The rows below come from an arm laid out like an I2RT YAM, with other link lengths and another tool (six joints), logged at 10 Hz.
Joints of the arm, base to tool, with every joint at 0 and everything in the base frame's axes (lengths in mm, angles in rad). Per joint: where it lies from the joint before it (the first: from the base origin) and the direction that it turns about. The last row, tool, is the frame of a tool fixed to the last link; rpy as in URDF.
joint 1: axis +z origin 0 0 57.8
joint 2: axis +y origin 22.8 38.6 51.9
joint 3: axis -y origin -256.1 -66.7 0
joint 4: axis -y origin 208.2 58.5 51
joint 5: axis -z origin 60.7 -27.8 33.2
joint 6: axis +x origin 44.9 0 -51
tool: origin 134 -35 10 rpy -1.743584 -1.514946 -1.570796
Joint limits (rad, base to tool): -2.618..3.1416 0..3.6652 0..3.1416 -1.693..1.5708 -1.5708..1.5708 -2.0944..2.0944
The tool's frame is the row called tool.
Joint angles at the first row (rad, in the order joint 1, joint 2, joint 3, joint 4, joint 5, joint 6):
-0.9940, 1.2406, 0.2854, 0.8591, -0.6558, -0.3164
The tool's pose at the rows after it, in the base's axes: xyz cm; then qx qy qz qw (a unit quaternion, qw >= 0):
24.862 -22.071 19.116 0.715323 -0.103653 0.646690 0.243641
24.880 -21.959 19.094 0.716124 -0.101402 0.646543 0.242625
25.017 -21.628 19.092 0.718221 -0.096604 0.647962 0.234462
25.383 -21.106 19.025 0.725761 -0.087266 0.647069 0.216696
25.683 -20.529 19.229 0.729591 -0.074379 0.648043 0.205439
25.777 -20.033 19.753 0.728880 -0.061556 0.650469 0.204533
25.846 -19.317 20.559 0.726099 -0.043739 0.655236 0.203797
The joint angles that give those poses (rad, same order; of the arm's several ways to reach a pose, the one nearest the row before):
-0.9940, 1.2379, 0.2810, 0.8544, -0.6566, -0.3243
-0.9940, 1.2348, 0.2806, 0.8492, -0.6609, -0.3278
-0.9940, 1.2276, 0.2838, 0.8331, -0.6796, -0.3275
-0.9940, 1.2173, 0.3040, 0.7771, -0.7167, -0.3345
-0.9917, 1.2018, 0.3210, 0.7309, -0.7476, -0.3478
-0.9894, 1.1750, 0.3325, 0.6943, -0.7646, -0.3642
-0.9879, 1.1372, 0.3466, 0.6503, -0.7898, -0.3839

